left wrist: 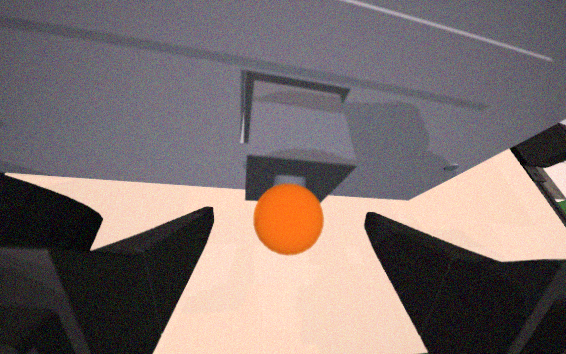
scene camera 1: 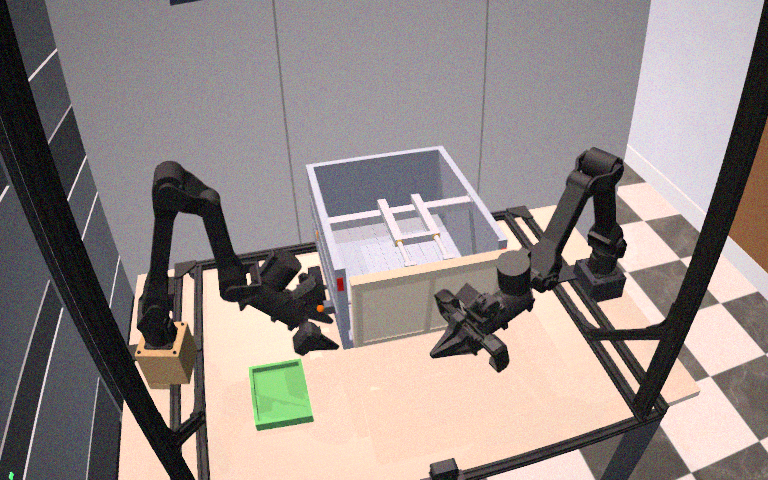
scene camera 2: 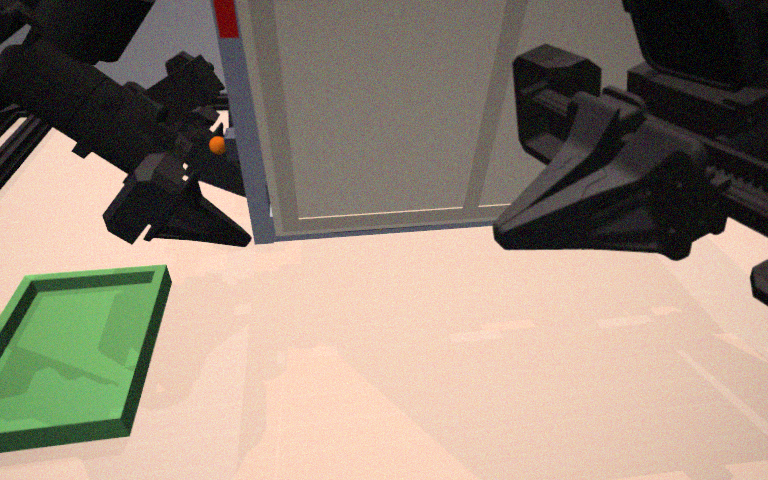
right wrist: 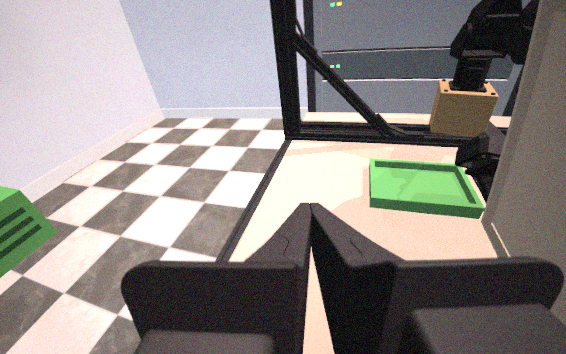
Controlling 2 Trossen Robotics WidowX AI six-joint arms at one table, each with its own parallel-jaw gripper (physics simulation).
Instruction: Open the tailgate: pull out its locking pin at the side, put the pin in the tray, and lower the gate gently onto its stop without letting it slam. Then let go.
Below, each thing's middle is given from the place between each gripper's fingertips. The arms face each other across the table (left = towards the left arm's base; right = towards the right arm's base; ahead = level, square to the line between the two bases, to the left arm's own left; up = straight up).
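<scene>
From my left hand: orange-knobbed locking pin (left wrist: 288,219), 10 mm to the right, 20 mm ahead, 70 mm above. Grey truck bed (scene camera 1: 361,207), from my left hand: 170 mm to the right, 140 mm ahead, 90 mm above.
My right hand: 12 cm to the right of the orange-knobbed locking pin, 25 cm short of it, 7 cm above it. Grey truck bed, from my right hand: 4 cm to the right, 37 cm ahead, 5 cm below.
</scene>
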